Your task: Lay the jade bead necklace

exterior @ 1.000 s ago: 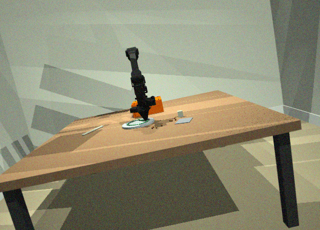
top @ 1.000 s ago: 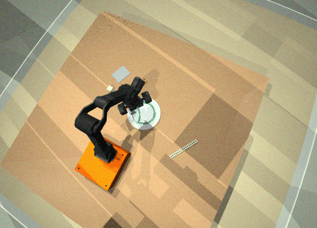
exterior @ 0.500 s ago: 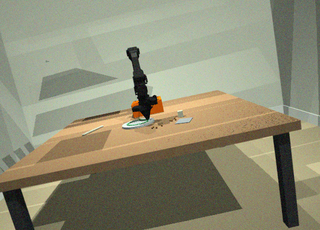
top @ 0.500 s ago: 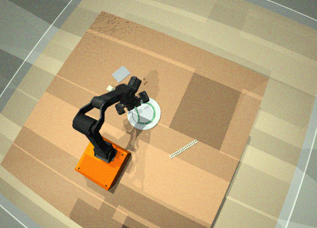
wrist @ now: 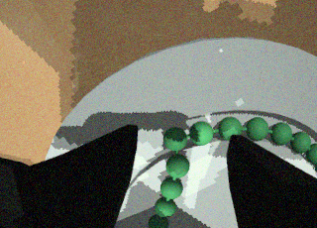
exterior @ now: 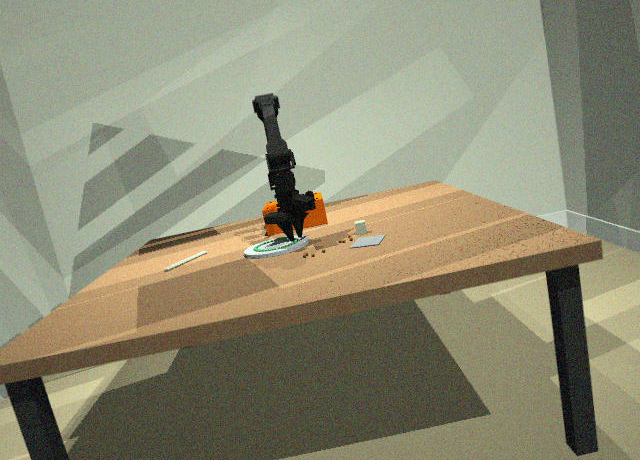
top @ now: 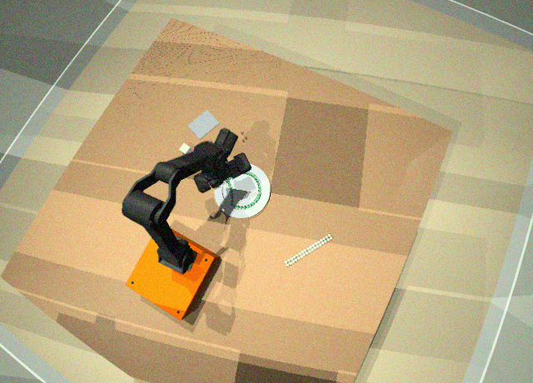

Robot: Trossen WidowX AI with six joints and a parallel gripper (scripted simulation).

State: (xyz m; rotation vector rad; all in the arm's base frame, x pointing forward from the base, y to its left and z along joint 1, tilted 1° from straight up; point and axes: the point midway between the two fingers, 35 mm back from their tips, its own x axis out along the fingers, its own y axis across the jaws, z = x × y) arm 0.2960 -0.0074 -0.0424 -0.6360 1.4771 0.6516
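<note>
Right now my gripper tip is 20 mm past the round bead board, 60 mm to the left of it and 10 mm above it. Round my gripper tip: grey flat plate: 170 mm ahead, 180 mm to the left, 20 mm below; then small white cube: 50 mm ahead, 190 mm to the left.
</note>
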